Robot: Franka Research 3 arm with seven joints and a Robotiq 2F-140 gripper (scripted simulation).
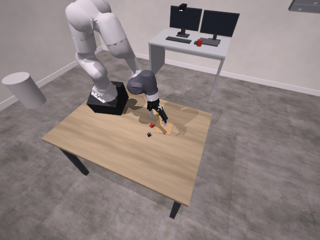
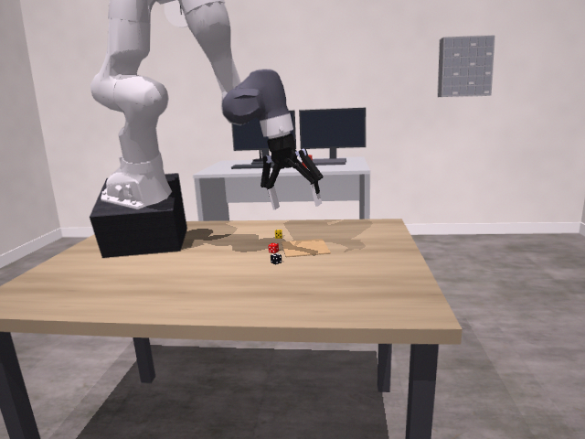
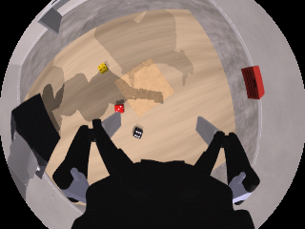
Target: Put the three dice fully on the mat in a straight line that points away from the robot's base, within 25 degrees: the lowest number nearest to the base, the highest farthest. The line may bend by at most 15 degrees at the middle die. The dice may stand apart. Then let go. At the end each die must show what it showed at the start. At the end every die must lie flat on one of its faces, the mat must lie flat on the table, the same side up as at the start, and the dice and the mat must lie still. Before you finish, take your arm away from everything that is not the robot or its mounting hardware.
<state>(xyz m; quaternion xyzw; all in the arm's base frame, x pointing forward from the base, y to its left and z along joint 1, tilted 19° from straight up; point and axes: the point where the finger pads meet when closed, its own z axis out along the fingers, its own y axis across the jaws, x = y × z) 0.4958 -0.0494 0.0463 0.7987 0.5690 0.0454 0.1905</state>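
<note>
The black die is 15 cm below my hand, 6 cm behind it and 5 cm to the right of it. Also, from my hand: yellow die 19 cm to the left, 15 cm below, 10 cm behind; red die 15 cm below, 9 cm behind, 4 cm to the left; tan mat 16 cm below, 8 cm to the left, 1 cm ahead.
</note>
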